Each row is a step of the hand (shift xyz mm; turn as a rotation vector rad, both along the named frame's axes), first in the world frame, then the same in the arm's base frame.
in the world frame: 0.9 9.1 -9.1 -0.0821 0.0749 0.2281
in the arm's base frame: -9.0 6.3 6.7 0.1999 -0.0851 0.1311
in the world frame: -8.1 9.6 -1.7 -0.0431 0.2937 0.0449
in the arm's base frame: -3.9 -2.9 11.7 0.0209 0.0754 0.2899
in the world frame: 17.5 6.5 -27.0 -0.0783 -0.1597 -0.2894
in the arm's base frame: -22.6 23.4 -4.7 -0.2923 -0.0813 -0.1528
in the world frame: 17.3 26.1 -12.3 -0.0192 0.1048 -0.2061
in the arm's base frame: -9.2 28.6 15.2 -0.2095 0.0656 0.0752
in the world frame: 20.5 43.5 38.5 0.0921 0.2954 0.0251
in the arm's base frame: 40.2 29.0 36.5 0.0324 0.2001 0.2351
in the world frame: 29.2 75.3 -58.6 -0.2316 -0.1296 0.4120
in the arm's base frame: -53.7 68.4 49.0 0.3537 -0.3380 0.0293
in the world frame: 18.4 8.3 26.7 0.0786 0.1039 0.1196
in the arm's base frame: 29.8 14.8 3.8 0.1297 0.0905 0.0792
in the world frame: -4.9 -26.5 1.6 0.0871 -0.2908 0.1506
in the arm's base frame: 1.6 -15.7 -21.9 0.1792 -0.0721 -0.2785
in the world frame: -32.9 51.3 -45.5 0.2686 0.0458 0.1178
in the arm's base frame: -54.0 0.7 53.5 0.1738 0.2356 -0.0491
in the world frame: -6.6 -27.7 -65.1 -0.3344 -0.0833 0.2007
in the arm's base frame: -63.6 -5.1 -31.3 0.1227 -0.3701 0.0838
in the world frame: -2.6 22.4 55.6 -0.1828 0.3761 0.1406
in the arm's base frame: 52.5 -3.5 28.8 0.0785 -0.0327 0.4329
